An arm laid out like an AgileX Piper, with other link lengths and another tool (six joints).
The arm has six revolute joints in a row. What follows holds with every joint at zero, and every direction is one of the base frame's. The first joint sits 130.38 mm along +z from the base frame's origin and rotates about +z. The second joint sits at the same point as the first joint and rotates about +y. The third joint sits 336.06 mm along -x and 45.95 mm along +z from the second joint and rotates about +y. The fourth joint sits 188.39 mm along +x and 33.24 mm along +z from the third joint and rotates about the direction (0.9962, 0, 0.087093). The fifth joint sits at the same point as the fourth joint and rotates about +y. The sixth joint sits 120.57 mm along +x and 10.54 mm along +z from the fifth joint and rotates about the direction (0.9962, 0, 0.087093). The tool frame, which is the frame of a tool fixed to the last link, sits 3.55 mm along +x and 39.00 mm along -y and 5.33 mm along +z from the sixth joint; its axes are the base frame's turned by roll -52.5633, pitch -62.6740 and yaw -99.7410 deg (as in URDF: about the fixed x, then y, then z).
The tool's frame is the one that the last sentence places.
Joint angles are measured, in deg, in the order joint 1, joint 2, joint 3, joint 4, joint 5, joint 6. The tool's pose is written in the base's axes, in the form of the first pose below.
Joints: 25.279, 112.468, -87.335, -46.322, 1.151, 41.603
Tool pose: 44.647 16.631 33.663 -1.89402 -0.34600 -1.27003
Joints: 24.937, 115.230, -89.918, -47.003, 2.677, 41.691
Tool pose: 45.965 16.672 32.563 -1.92939 -0.33740 -1.27242
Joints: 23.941, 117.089, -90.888, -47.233, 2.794, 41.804
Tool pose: 46.952 16.163 31.476 -1.95248 -0.31970 -1.27021
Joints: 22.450, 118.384, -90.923, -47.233, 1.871, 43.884
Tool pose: 47.724 15.215 30.352 -1.95146 -0.25885 -1.26231
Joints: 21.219, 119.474, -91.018, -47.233, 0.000, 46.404
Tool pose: 48.367 14.603 29.513 -1.92435 -0.20370 -1.25468
